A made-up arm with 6 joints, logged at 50 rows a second.
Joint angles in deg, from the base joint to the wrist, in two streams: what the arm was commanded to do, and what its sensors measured. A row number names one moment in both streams.
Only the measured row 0 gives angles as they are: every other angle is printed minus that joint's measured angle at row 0.
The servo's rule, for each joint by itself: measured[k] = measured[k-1] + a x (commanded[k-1-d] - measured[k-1]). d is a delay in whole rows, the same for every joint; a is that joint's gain. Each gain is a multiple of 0.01, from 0.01 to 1. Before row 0 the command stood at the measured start. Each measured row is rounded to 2 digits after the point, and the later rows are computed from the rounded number. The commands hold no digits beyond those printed.
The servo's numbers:
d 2
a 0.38 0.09 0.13 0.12 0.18 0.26
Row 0, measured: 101.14, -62.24, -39.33, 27.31, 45.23, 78.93
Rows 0 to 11, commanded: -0.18, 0.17, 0.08, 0.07, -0.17, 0.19; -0.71, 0.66, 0.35, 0.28, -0.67, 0.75; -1.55, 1.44, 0.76, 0.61, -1.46, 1.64; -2.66, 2.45, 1.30, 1.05, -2.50, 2.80; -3.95, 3.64, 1.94, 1.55, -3.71, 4.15; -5.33, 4.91, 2.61, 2.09, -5.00, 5.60; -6.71, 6.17, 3.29, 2.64, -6.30, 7.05; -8.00, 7.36, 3.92, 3.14, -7.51, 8.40; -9.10, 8.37, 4.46, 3.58, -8.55, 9.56; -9.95, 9.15, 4.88, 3.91, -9.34, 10.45; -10.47, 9.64, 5.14, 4.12, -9.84, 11.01; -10.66, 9.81, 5.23, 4.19, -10.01, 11.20
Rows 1 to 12, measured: 0.00, 0.00, 0.00, 0.00, 0.00, 0.00; 0.00, 0.00, 0.00, 0.00, 0.00, 0.00; -0.07, 0.02, 0.01, 0.01, -0.03, 0.05; -0.31, 0.08, 0.05, 0.04, -0.15, 0.23; -0.78, 0.20, 0.14, 0.11, -0.39, 0.60; -1.49, 0.40, 0.29, 0.22, -0.77, 1.17; -2.42, 0.69, 0.50, 0.38, -1.30, 1.94; -3.53, 1.07, 0.77, 0.59, -1.97, 2.89; -4.74, 1.53, 1.10, 0.84, -2.75, 3.97; -5.98, 2.05, 1.47, 1.12, -3.61, 5.12; -7.17, 2.62, 1.86, 1.42, -4.50, 6.27; -8.23, 3.21, 2.25, 1.72, -5.37, 7.36
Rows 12 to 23, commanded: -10.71, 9.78, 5.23, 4.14, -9.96, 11.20; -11.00, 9.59, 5.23, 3.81, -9.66, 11.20; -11.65, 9.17, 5.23, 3.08, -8.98, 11.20; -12.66, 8.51, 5.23, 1.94, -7.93, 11.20; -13.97, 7.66, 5.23, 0.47, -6.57, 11.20; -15.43, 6.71, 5.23, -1.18, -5.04, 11.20; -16.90, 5.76, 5.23, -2.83, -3.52, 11.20; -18.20, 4.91, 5.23, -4.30, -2.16, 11.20; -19.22, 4.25, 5.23, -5.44, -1.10, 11.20; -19.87, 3.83, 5.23, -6.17, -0.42, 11.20; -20.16, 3.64, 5.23, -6.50, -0.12, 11.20; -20.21, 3.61, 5.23, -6.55, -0.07, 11.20
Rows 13 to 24, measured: -9.08, 3.79, 2.63, 2.01, -6.17, 8.31; -9.68, 4.33, 2.97, 2.27, -6.86, 9.06; -10.07, 4.82, 3.26, 2.49, -7.42, 9.62; -10.42, 5.25, 3.52, 2.65, -7.82, 10.03; -10.89, 5.60, 3.74, 2.70, -8.03, 10.33; -11.56, 5.86, 3.93, 2.61, -8.01, 10.56; -12.48, 6.02, 4.10, 2.35, -7.75, 10.73; -13.60, 6.08, 4.25, 1.93, -7.26, 10.85; -14.85, 6.05, 4.38, 1.36, -6.59, 10.94; -16.12, 5.95, 4.49, 0.68, -5.79, 11.01; -17.30, 5.80, 4.59, -0.05, -4.95, 11.06; -18.28, 5.62, 4.67, -0.78, -4.13, 11.10
